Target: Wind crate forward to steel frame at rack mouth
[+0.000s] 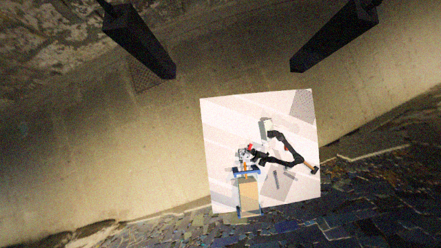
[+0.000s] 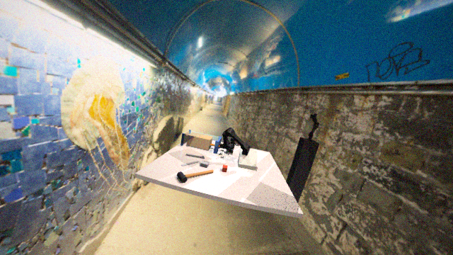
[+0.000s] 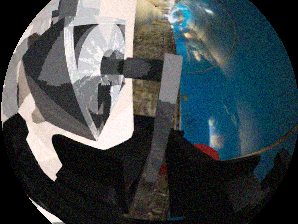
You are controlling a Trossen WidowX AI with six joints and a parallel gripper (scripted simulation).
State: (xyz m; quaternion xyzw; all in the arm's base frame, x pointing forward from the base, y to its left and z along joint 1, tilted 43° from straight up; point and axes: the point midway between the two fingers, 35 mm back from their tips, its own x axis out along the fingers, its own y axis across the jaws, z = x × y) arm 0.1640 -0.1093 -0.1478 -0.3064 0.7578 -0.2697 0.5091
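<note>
Now: the winch handle 1 cm to the left of my gripper tip, 1 cm behind it and 1 cm above it. From my gripper tip the other things lie so: hand winch 11 cm below, 4 cm ahead, 2 cm to the right; then blue steel frame 21 cm ahead, 3 cm below; then dark red knob 5 cm behind, 4 cm above, 2 cm to the left.
</note>
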